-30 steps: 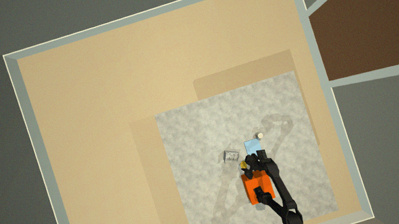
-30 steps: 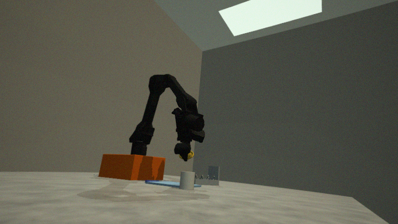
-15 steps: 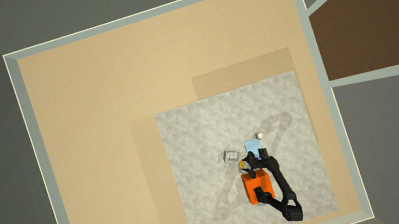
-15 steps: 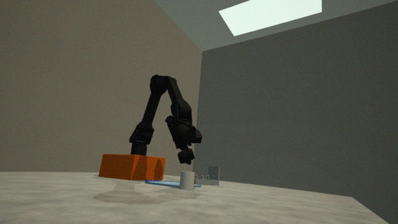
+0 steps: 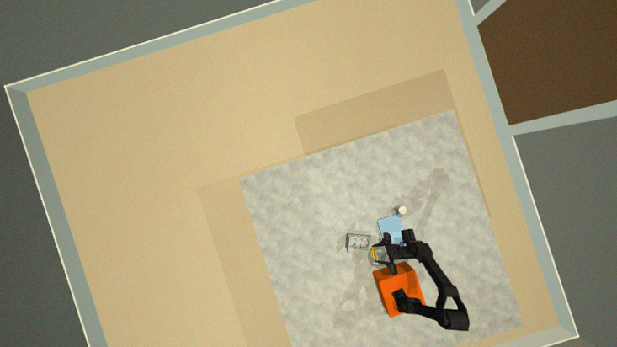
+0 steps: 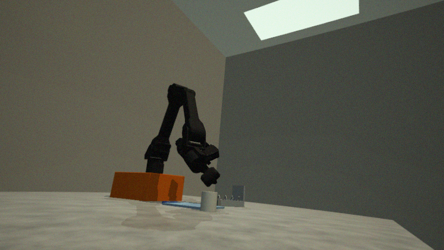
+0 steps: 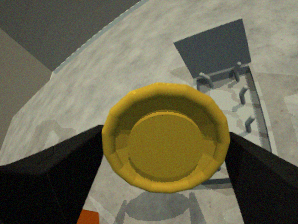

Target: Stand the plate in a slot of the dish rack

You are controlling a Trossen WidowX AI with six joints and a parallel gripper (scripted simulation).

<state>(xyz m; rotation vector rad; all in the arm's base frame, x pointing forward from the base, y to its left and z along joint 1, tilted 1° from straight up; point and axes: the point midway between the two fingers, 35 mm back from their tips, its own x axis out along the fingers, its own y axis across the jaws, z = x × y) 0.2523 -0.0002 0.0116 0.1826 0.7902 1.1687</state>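
Right now my gripper tip is 5 cm short of the grey dish rack, 3 cm to the right of it and 7 cm above it. Round my gripper tip: yellow plate (1 cm to the right); blue spoon (7 cm behind, 17 cm to the right, 9 cm below); light blue mat (2 cm ahead, 17 cm to the right, 10 cm below).
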